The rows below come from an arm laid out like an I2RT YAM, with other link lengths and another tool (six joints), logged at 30 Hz.
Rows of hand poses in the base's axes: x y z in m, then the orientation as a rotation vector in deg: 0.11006 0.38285 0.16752 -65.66 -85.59 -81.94; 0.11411 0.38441 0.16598 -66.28 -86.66 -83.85; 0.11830 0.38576 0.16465 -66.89 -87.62 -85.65; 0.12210 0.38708 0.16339 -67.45 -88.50 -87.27; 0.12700 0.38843 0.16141 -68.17 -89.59 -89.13; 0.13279 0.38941 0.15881 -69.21 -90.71 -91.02; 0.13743 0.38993 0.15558 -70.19 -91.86 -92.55; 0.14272 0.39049 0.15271 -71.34 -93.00 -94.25; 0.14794 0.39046 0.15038 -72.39 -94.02 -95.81; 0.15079 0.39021 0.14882 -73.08 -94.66 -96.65; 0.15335 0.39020 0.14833 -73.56 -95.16 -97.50; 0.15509 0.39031 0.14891 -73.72 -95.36 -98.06; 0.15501 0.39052 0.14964 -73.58 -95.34 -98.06; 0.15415 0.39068 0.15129 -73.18 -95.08 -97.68; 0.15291 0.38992 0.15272 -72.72 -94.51 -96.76; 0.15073 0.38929 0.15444 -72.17 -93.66 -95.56; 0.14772 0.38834 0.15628 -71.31 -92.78 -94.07; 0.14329 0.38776 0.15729 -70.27 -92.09 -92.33; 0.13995 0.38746 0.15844 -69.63 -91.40 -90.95; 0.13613 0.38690 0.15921 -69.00 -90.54 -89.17; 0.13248 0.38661 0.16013 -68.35 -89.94 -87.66
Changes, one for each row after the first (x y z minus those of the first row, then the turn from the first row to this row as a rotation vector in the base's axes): 0.00405 0.00156 -0.00154 -0.51 -1.66 -1.38; 0.00824 0.00291 -0.00287 -0.98 -3.19 -2.71; 0.01204 0.00423 -0.00413 -1.43 -4.57 -3.90; 0.01694 0.00558 -0.00611 -2.04 -6.19 -5.32; 0.02273 0.00656 -0.00871 -2.81 -7.77 -6.96; 0.02737 0.00708 -0.01194 -3.66 -9.15 -8.35; 0.03266 0.00764 -0.01481 -4.55 -10.60 -9.95; 0.03788 0.00761 -0.01714 -5.35 -11.92 -11.41; 0.04073 0.00736 -0.01870 -5.90 -12.66 -12.27; 0.04329 0.00735 -0.01919 -6.26 -13.36 -13.01; 0.04503 0.00746 -0.01861 -6.35 -13.78 -13.41; 0.04495 0.00767 -0.01788 -6.28 -13.80 -13.32; 0.04409 0.00783 -0.01623 -6.01 -13.50 -12.87; 0.04285 0.00707 -0.01480 -5.62 -12.71 -12.11; 0.04067 0.00644 -0.01308 -5.08 -11.61 -11.16; 0.03766 0.00549 -0.01124 -4.44 -10.37 -9.85; 0.03323 0.00491 -0.01023 -3.89 -9.13 -8.27; 0.02989 0.00461 -0.00908 -3.46 -8.02 -7.14; 0.02607 0.00405 -0.00831 -3.02 -6.58 -5.81; 0.02242 0.00376 -0.00739 -2.68 -5.44 -4.60
